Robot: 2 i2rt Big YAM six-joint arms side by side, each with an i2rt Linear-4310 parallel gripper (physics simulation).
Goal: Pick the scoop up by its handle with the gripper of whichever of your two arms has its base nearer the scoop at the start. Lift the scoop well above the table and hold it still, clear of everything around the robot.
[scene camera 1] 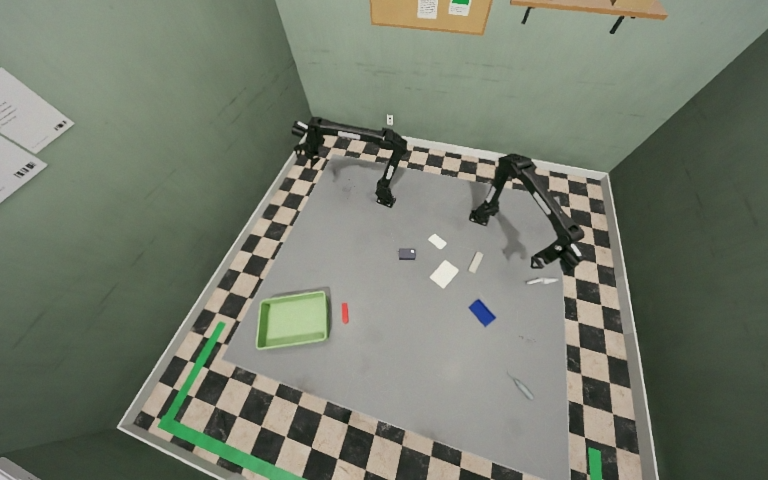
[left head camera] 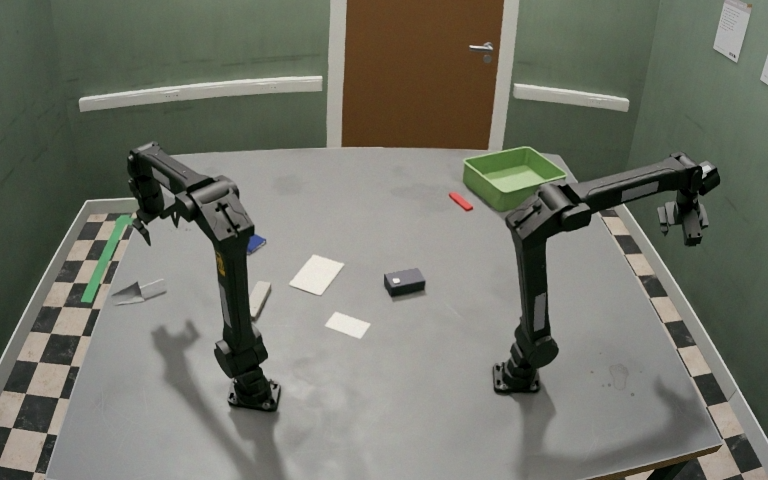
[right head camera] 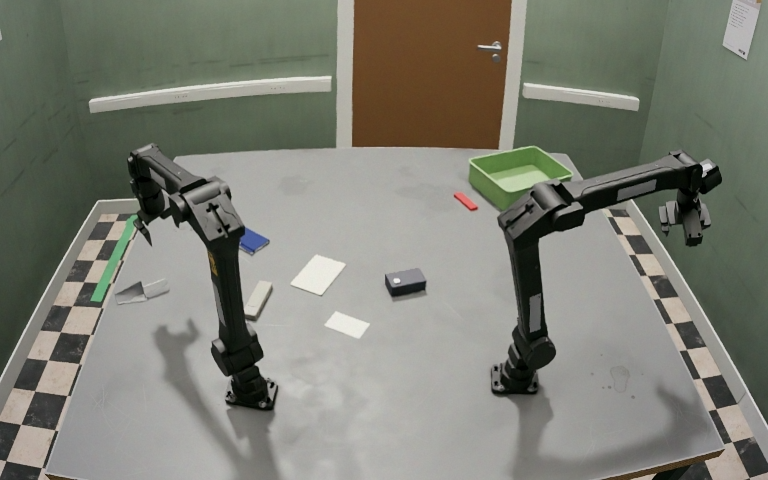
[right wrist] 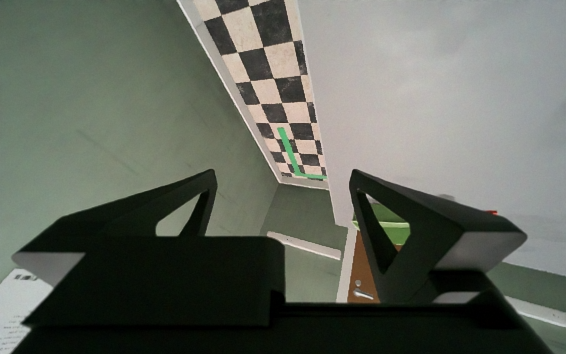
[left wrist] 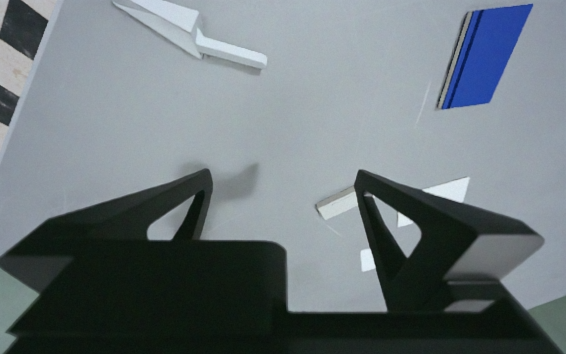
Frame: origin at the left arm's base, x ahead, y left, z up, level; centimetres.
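Where they show: left gripper, fingertip midpoint: (scene camera 1: 537,263) (left head camera: 162,236) (right head camera: 164,236) (left wrist: 283,177); right gripper, fingertip midpoint: (scene camera 1: 304,163) (left head camera: 679,232) (right head camera: 682,232) (right wrist: 283,176); left arm's base, origin of the base link: (scene camera 1: 479,218) (left head camera: 254,395) (right head camera: 251,393); right arm's base, origin of the base link: (scene camera 1: 386,200) (left head camera: 516,379) (right head camera: 514,381).
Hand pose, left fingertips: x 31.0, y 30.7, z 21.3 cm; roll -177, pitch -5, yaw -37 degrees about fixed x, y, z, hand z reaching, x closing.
Note:
Things, the pixels of their top centre, and the offset from my left fingertips. Level surfaces: height alone.
- grey-white scoop, middle of its top: (left wrist: 182,30) (left head camera: 135,281) (right head camera: 138,281) (scene camera 1: 546,278) dx -2.2, dy +12.3, dz -15.7 cm
- table, its level: dz -21.3 cm
- whitish block, middle of its top: (left wrist: 352,201) (left head camera: 256,297) (right head camera: 257,296) (scene camera 1: 476,262) dx +1.5, dy -25.1, dz -19.3 cm
- blue book, middle of its top: (left wrist: 482,62) (left head camera: 243,238) (right head camera: 246,238) (scene camera 1: 482,312) dx +28.5, dy -14.5, dz -20.2 cm
- dark box, middle of its top: (right head camera: 405,275) (left head camera: 405,275) (scene camera 1: 407,252) dx +13.2, dy -64.6, dz -17.2 cm
- green bin, middle of its top: (right head camera: 523,166) (left head camera: 517,167) (right wrist: 401,235) (scene camera 1: 291,319) dx +74.1, dy -104.9, dz -12.7 cm
- red bar, middle of its top: (right head camera: 465,199) (left head camera: 460,199) (scene camera 1: 344,313) dx +59.6, dy -82.8, dz -20.3 cm
- slim grey object, middle of its top: (scene camera 1: 520,384) dx +54.6, dy +9.5, dz -18.6 cm
The grey-white scoop (left head camera: 131,292) (right head camera: 131,292) (scene camera 1: 542,280) (left wrist: 172,25) lies on the table (left head camera: 396,226) near its left edge in the head views. In the left wrist view it is at the top left, its handle pointing right and slightly down. My left gripper (left head camera: 161,232) (scene camera 1: 550,266) (left wrist: 283,177) is open and empty, high above the table. In the left wrist view the scoop lies beyond the fingertips, towards the upper left. My right gripper (scene camera 1: 305,157) (right wrist: 283,176) is open and empty, raised at the far right of the head views, away from the scoop.
A whitish block (left head camera: 260,300) (left wrist: 337,202), a blue book (right head camera: 254,241) (left wrist: 487,60), two pale sheets and a dark box (left head camera: 404,281) lie on the table. A green bin (left head camera: 481,183) and a red bar (left head camera: 460,201) are at the back right. A slim grey object (scene camera 1: 523,388) shows in the scene view.

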